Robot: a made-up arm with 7 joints.
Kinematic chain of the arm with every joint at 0, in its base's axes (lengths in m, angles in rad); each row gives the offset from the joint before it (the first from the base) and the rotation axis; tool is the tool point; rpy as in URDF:
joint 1: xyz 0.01 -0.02 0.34 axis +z
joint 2: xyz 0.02 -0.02 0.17 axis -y
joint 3: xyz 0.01 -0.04 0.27 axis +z
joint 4: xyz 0.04 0 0.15 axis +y
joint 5: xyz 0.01 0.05 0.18 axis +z
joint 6: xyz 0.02 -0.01 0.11 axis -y
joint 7: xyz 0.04 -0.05 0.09 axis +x
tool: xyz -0.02 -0.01 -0.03 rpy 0 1.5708 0
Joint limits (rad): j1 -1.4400..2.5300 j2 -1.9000..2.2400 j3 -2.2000..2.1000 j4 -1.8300..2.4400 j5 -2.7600..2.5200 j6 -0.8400..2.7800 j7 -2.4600..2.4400
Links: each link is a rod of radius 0.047 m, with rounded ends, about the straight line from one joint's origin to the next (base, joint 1, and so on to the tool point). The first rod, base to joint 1, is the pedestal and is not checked.
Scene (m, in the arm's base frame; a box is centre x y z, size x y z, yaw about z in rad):
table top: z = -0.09
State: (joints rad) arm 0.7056 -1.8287 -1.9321 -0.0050 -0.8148 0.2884 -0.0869
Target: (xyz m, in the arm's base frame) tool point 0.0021 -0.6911 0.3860
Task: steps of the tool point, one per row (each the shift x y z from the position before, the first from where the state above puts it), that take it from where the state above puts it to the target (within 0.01 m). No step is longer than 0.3 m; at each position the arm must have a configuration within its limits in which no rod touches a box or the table.
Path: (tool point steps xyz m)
1: 0.1311 -0.2493 0.0191
2: 0.0220 -0.2850 0.0156
3: -0.0930 -0.2702 0.0118
4: -0.1896 -0.2071 0.0085
5: -0.2483 -0.1100 0.0059
6: -0.2583 -0.0003 0.0045

